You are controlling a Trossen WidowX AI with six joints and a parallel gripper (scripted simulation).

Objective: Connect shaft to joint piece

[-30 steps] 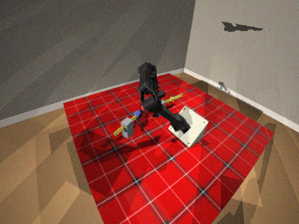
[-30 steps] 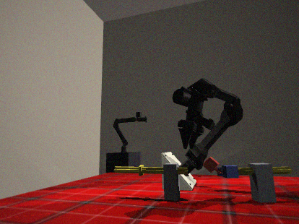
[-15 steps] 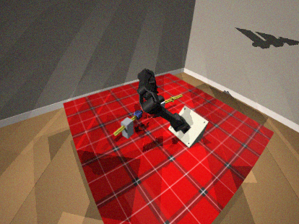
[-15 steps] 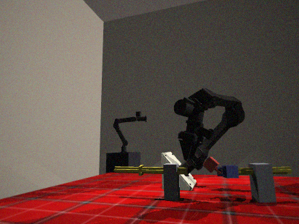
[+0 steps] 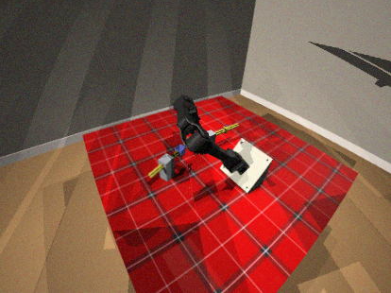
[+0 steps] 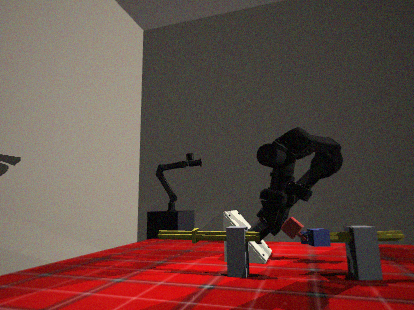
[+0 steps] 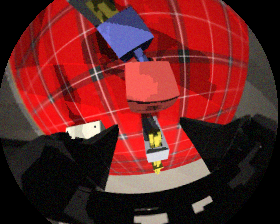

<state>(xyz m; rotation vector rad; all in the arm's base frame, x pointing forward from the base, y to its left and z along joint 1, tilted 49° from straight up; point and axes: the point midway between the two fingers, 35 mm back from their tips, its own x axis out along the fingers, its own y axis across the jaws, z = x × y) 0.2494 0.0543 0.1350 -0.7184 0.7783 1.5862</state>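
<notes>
Right now the red square joint piece is 50 mm to the left of my gripper tip.
</notes>
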